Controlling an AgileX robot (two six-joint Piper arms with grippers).
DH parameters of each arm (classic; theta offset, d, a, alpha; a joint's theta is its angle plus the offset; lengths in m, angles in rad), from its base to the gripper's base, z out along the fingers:
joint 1: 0 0.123 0 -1.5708
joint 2: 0.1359 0 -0.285 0
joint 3: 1.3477 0 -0.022 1.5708
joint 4: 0 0.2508 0 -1.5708
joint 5: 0 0 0.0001 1.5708
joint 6: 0 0.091 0 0
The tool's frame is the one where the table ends.
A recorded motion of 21 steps. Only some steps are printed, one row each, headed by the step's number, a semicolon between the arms.
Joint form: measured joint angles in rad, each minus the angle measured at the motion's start. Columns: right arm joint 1, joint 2, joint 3, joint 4, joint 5, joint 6; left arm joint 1, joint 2, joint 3, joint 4, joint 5, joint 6.
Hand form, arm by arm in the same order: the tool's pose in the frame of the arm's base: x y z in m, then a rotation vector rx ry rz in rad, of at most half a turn. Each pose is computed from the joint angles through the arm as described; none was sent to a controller.
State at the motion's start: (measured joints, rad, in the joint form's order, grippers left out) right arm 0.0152 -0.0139 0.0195 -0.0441 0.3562 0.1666; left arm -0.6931 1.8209 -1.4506 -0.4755 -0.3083 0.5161
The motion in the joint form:
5: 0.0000 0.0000 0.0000 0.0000 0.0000 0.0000; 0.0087 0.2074 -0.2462 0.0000 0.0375 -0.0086
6: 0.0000 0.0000 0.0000 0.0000 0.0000 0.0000; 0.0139 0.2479 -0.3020 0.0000 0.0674 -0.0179
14: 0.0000 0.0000 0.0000 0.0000 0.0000 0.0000; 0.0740 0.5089 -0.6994 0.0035 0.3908 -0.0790
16: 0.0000 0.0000 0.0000 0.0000 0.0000 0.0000; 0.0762 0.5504 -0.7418 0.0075 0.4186 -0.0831
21: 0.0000 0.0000 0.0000 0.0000 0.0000 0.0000; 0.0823 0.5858 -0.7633 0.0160 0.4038 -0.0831
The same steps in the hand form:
5: 0.0529 -0.0006 0.1753 0.1123 1.8425 0.0840; 0.3931 -0.3065 0.3197 0.4758 1.5144 -0.4029
6: 0.0529 -0.0006 0.1753 0.1123 1.8425 0.0840; 0.4019 -0.3117 0.3158 0.4773 1.5273 -0.4161
14: 0.0529 -0.0006 0.1753 0.1123 1.8425 0.0840; 0.4571 -0.3300 0.2849 0.5359 1.6809 -0.5099
16: 0.0529 -0.0006 0.1753 0.1123 1.8425 0.0840; 0.4627 -0.3338 0.2736 0.5505 1.7026 -0.5135
21: 0.0529 -0.0006 0.1753 0.1123 1.8425 0.0840; 0.4699 -0.3337 0.2618 0.5465 1.7031 -0.4969

